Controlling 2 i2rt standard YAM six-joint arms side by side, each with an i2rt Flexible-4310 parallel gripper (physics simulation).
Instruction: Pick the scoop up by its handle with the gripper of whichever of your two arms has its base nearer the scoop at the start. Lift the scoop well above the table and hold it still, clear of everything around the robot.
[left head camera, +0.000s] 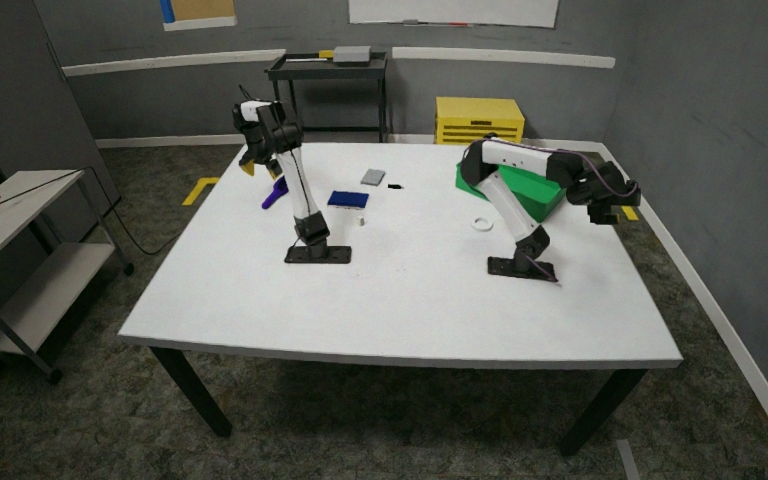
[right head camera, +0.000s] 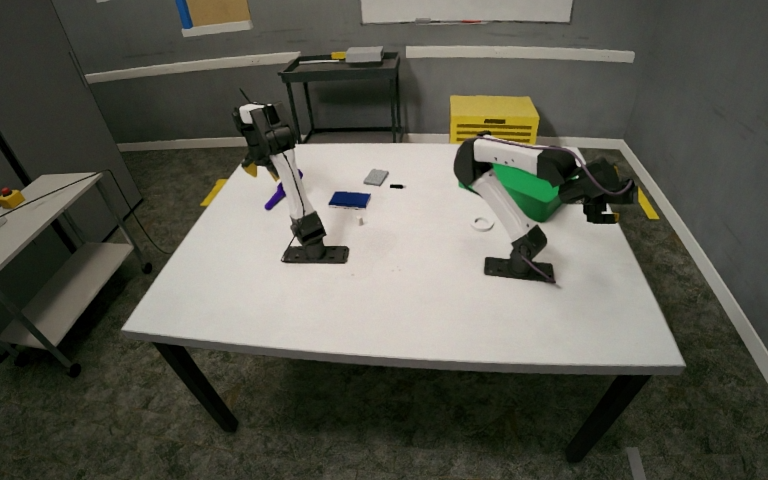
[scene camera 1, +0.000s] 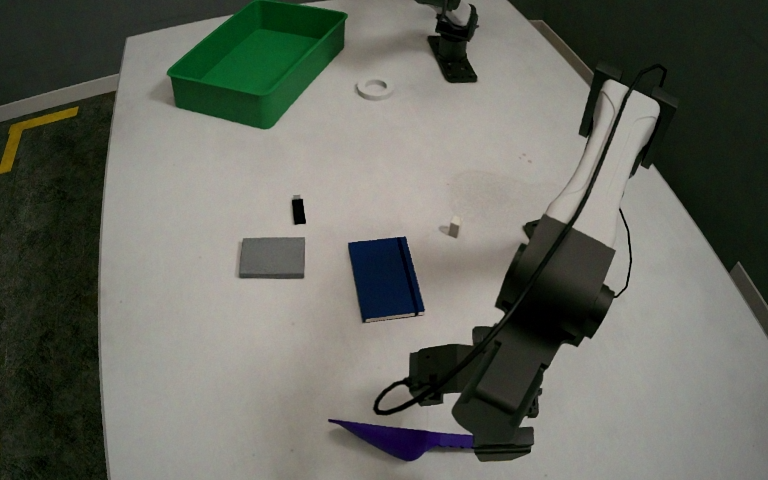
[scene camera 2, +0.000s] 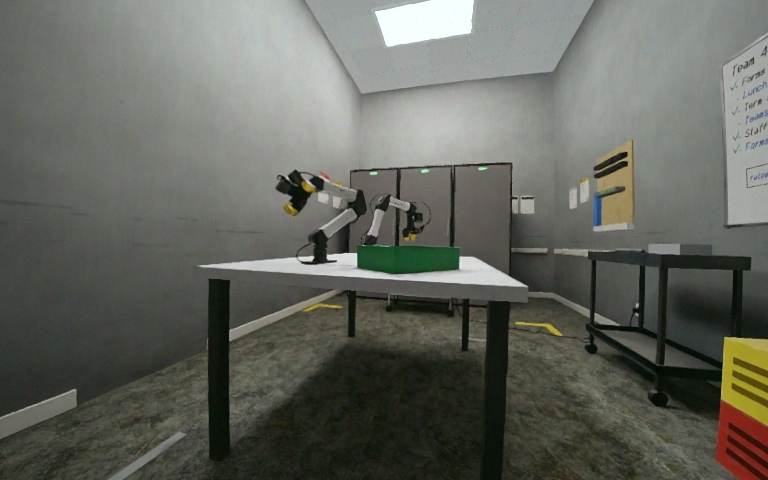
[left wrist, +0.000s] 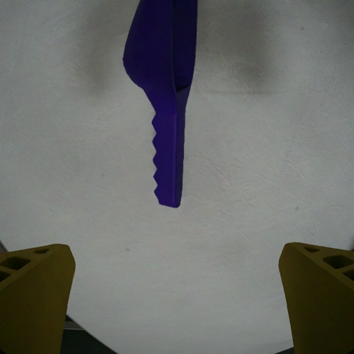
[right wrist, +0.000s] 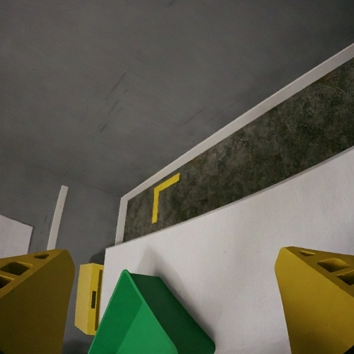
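Seen in the pictures: left gripper, fingertip midpoint: (left head camera: 264, 177) (right head camera: 266, 179) (scene camera 2: 410, 241); right gripper, fingertip midpoint: (scene camera 2: 299, 200); left arm's base, origin of the base link: (left head camera: 318, 255) (right head camera: 316, 255); right arm's base, origin of the base link: (left head camera: 520, 269) (right head camera: 518, 270) (scene camera 1: 451, 59) (scene camera 2: 320, 262).
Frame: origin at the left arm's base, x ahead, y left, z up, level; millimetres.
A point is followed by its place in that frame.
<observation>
The purple scoop (left head camera: 274, 195) @[x 296, y 205, z 26 mm] (right head camera: 275, 198) @[x 284, y 210, z 25 mm] (scene camera 1: 408, 443) @[x 358, y 206, z 49 mm] (left wrist: 167, 145) lies on the white table, its bowl toward the back. In the left wrist view its notched handle points down between the fingers' sides, its end short of the fingertips. My left gripper (left head camera: 261, 169) @[x 273, y 220, z 117 mm] (right head camera: 262, 171) @[x 273, y 220, z 117 mm] (scene camera 2: 410, 237) @[x 273, y 220, z 117 mm] (left wrist: 176, 259) is open and points down above the table near the handle, apart from it. In scene camera 1 the left arm hides the handle's end and the fingertips. My right gripper (scene camera 2: 300, 198) @[x -52, y -828, z 259 mm] (right wrist: 174, 263) is open and empty, raised at the table's right side in the head views.
A blue notebook (left head camera: 347, 199) @[x 285, y -65, z 12 mm] (scene camera 1: 385, 280) @[x 292, y -59, z 12 mm], a grey block (scene camera 1: 271, 257) @[x 444, y -146, z 15 mm], a black USB stick (scene camera 1: 299, 210) @[x 378, y -232, z 9 mm] and a small white piece (scene camera 1: 454, 226) @[x 160, y -115, z 26 mm] lie near the left arm. A white ring (scene camera 1: 362, 93) @[x 183, y -508, z 11 mm] and a green bin (scene camera 1: 220, 104) @[x 472, y -532, z 39 mm] (scene camera 2: 407, 259) @[x 377, y -854, z 47 mm] are farther off.
</observation>
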